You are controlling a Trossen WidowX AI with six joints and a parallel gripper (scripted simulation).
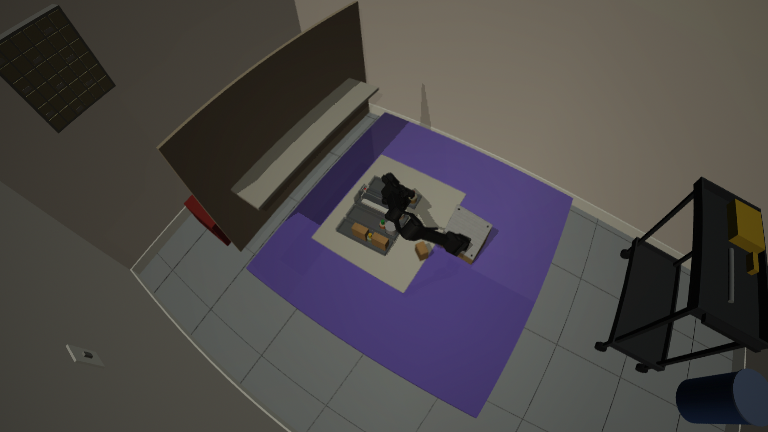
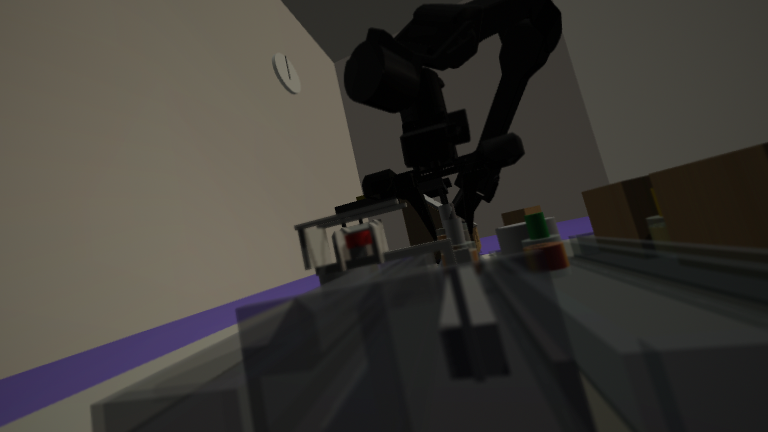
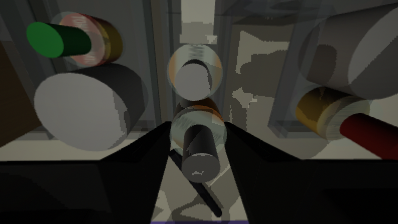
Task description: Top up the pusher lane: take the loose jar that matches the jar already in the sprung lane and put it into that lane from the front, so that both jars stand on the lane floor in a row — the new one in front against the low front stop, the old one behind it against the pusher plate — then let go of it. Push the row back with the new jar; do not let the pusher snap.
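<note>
Right now my gripper tip is 120 mm past the black bar, 50 mm above it and 10 mm to the left of it. The rest, counted from my gripper tip: cardboard box: 180 mm behind, 110 mm to the left, 20 mm below.
</note>
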